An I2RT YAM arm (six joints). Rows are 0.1 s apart.
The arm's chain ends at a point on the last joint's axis. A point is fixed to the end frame.
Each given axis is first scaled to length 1.
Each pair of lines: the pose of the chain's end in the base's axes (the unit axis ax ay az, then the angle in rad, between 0 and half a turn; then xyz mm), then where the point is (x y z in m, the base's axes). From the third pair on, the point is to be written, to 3 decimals.
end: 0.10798 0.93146 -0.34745 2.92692 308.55 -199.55 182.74
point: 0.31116 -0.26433 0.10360
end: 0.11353 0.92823 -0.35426 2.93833 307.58 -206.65 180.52
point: 0.30852 -0.27244 0.10217
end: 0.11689 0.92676 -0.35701 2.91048 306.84 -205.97 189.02
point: 0.310 -0.272 0.111
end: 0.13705 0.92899 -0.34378 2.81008 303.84 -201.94 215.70
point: 0.316 -0.267 0.138
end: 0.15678 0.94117 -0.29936 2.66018 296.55 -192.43 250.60
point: 0.323 -0.251 0.171
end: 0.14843 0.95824 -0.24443 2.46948 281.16 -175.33 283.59
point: 0.328 -0.225 0.207
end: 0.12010 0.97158 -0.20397 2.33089 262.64 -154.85 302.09
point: 0.323 -0.196 0.231
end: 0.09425 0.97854 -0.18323 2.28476 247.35 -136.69 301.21
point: 0.313 -0.172 0.231
